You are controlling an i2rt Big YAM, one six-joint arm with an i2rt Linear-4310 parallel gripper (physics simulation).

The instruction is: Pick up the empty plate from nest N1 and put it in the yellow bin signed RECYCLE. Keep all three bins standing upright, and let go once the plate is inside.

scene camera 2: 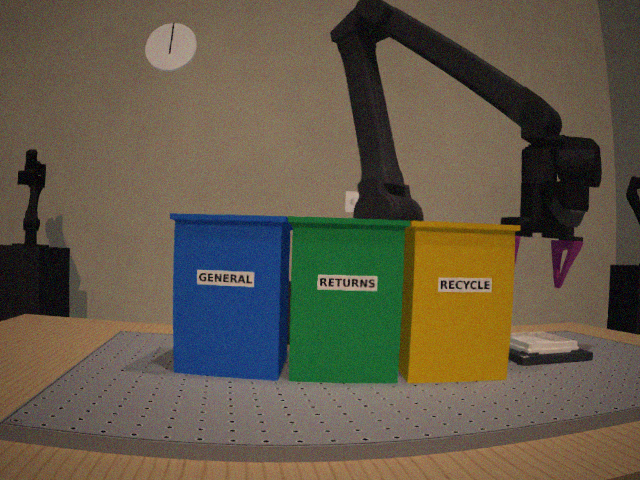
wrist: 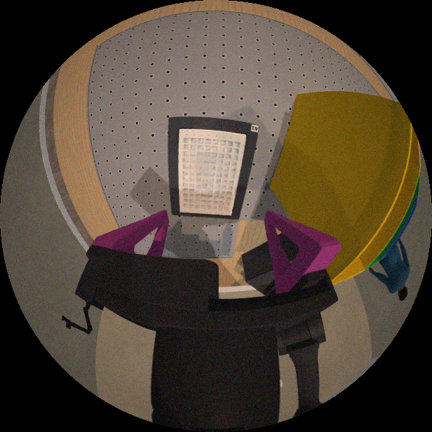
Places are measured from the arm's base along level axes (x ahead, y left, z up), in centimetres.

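Where they show: gripper, fingertip midpoint: [scene camera 2: 533, 287].
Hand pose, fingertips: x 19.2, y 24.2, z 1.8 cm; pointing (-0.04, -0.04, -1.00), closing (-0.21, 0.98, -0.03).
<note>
Each offset is from my fingertips to the centre of the thing. Level surfaces: height alone.
The pale plate {dx +0.4, dy +1.0, dz -8.2 cm} [scene camera 2: 545, 342] [wrist: 210, 170], with a grid of small wells, lies flat in the black nest {dx +0.4, dy +1.0, dz -9.4 cm} [scene camera 2: 558, 356] [wrist: 173, 165], which has a small label at one corner. My gripper [scene camera 2: 537, 273] [wrist: 216, 215] is open and empty, with magenta fingers pointing down. It hangs well above the plate, beside the yellow bin. The yellow RECYCLE bin {dx +8.9, dy -15.1, dz -1.1 cm} [scene camera 2: 460, 330] [wrist: 340, 145] stands upright next to the nest. In the scene view its near edge hides part of the nest and part of one finger. The bin's inside is not visible.
The green RETURNS bin {dx +9.4, dy -28.2, dz -1.1 cm} [scene camera 2: 346, 330] and the blue GENERAL bin {dx +9.9, dy -41.4, dz -1.1 cm} [scene camera 2: 227, 330] stand upright in a row with the yellow one. All stand on the grey perforated board {dz -10.1 cm} [scene camera 2: 258, 413] [wrist: 225, 50]. The arm's base [scene camera 2: 387, 201] is behind the bins. A person in blue [wrist: 397, 272] shows beyond the bins.
</note>
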